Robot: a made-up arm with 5 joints.
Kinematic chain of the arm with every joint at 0, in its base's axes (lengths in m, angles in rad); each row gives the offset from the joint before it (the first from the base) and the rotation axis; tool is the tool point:
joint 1: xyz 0 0 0.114 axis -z
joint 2: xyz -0.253 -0.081 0 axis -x
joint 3: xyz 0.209 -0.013 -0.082 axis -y
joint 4: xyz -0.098 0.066 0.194 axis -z
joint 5: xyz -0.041 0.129 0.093 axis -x
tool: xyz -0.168 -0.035 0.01
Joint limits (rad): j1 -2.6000..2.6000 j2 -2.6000..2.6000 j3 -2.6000..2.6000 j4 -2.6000..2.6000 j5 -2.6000..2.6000
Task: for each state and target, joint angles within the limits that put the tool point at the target. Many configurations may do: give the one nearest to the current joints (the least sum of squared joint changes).
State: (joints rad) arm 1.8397 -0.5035 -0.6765 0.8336 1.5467
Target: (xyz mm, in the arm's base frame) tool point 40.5 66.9 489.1
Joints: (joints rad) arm 1.5720 -0.5576 -0.2194 1.0090 1.4431
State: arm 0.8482 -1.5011 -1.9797 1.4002 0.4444
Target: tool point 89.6 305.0 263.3
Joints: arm -0.0155 -1.4432 -2.4206 2.0347 0.1456
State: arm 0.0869 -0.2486 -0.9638 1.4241 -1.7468
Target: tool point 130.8 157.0 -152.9
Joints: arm -0.2687 0.1680 -1.9347 1.7250 -1.8895
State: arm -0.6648 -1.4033 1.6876 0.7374 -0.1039
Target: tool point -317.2 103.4 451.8
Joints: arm -0.4439 -1.8073 1.9500 0.6665 -0.0649
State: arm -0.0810 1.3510 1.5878 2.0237 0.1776
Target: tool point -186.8 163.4 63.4
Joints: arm 0.0640 1.2373 0.8743 2.4015 0.0855
